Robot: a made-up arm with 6 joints. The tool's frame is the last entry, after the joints.
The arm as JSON. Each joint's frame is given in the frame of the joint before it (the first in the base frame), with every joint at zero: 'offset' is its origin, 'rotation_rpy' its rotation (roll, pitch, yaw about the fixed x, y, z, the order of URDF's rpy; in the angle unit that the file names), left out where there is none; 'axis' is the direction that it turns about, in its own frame. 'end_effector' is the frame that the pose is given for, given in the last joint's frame.
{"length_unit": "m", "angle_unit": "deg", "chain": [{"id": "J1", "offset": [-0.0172, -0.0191, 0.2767], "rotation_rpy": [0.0, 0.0, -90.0], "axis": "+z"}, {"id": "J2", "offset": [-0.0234, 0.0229, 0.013], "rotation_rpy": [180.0, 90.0, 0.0], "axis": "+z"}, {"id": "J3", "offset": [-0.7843, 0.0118, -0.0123], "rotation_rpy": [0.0, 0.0, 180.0], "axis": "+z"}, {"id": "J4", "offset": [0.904, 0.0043, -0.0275], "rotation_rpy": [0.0, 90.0, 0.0], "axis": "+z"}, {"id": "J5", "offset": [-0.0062, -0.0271, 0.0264], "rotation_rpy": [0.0, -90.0, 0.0], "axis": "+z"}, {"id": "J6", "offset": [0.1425, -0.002, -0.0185], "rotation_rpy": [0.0, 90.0, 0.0], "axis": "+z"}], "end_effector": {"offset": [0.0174, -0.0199, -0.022], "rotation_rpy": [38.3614, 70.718, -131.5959]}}
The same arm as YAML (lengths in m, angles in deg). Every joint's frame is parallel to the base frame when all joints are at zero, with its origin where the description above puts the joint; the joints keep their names.
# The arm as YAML. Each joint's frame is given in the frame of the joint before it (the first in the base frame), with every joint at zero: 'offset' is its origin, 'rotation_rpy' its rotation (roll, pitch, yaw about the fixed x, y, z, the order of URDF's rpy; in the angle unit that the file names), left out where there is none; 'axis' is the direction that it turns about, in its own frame. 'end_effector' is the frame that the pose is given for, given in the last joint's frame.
length_unit: m
angle_unit: deg
chain:
  - id: J1
    offset: [-0.0172, -0.0191, 0.2767]
    axis: [0.0, 0.0, 1.0]
  - id: J2
    offset: [0.0229, 0.0234, 0.013]
    axis: [0.0, 1.0, 0.0]
  - id: J3
    offset: [-0.0118, -0.0123, 0.7843]
    axis: [0.0, 1.0, 0.0]
  - id: J4
    offset: [0.0043, -0.0275, 0.904]
    axis: [0.0, 0.0, 1.0]
  - id: J5
    offset: [-0.0271, 0.0062, 0.0264]
    axis: [0.0, 1.0, 0.0]
  - id: J6
    offset: [-0.002, -0.0185, 0.1425]
    axis: [0.0, 0.0, 1.0]
end_effector:
  offset: [-0.0199, -0.0174, -0.022]
  rotation_rpy: [38.36, 70.72, 138.4]

